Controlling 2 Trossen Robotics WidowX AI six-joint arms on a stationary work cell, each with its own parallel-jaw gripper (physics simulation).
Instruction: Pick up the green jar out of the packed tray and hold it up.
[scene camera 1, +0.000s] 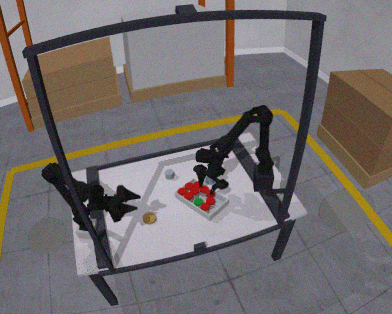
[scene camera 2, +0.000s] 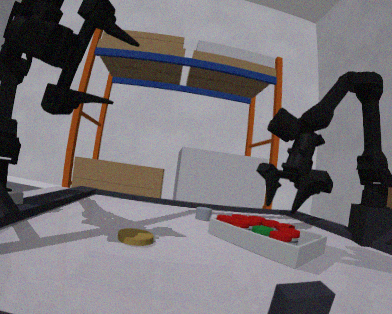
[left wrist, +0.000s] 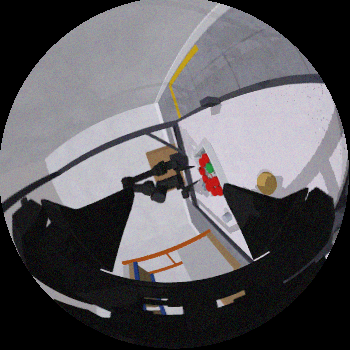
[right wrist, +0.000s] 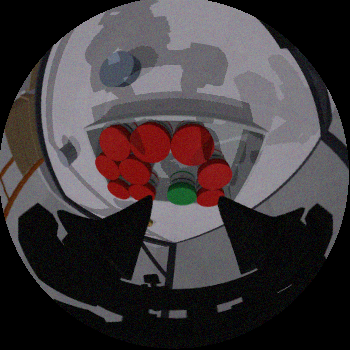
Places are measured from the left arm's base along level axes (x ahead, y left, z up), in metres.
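Pixels of known places: left gripper, between the fingertips: (scene camera 1: 138, 202) (scene camera 2: 125, 73) (left wrist: 179, 189); right gripper, between the fingertips: (scene camera 1: 205, 190) (scene camera 2: 279, 209) (left wrist: 196, 172) (right wrist: 186, 200); right arm's base, origin of its link: (scene camera 1: 264, 171) (scene camera 2: 373, 206).
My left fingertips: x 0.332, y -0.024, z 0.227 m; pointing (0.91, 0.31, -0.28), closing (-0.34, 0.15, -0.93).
Note:
Ahead of a thing's pixels: the offset from my left fingertips to its top centre.
The green jar {dx +0.236, dy +0.215, dz -0.225 m} (scene camera 1: 198, 202) (scene camera 2: 262, 230) (left wrist: 209, 168) (right wrist: 182, 194) stands in the pale grey tray {dx +0.251, dy +0.259, dz -0.233 m} (scene camera 1: 218, 212) (scene camera 2: 250, 246) among several red-lidded jars {dx +0.298, dy +0.272, dz -0.225 m} (right wrist: 192, 145). A red-lidded jar is close on its right in the right wrist view, with a gap on its left. My right gripper (scene camera 1: 206, 191) (scene camera 2: 281, 207) (right wrist: 186, 200) is open and empty, pointing down above the tray. In the right wrist view the green lid appears between the fingertips, beyond them. My left gripper (scene camera 1: 138, 202) (scene camera 2: 125, 74) is open and empty, high at the left, far from the tray.
A gold disc {dx -0.009, dy +0.133, dz -0.261 m} (scene camera 1: 149, 218) (scene camera 2: 135, 237) (left wrist: 267, 183) lies left of the tray. A small grey cylinder {dx +0.073, dy +0.445, dz -0.238 m} (scene camera 1: 169, 174) (scene camera 2: 203, 213) (right wrist: 69, 152) stands behind it. A blue-grey round piece {dx +0.297, dy +0.405, dz -0.249 m} (right wrist: 120, 69) lies past the tray's far wall in the right wrist view. Dark frame posts (scene camera 1: 302, 120) surround the table.

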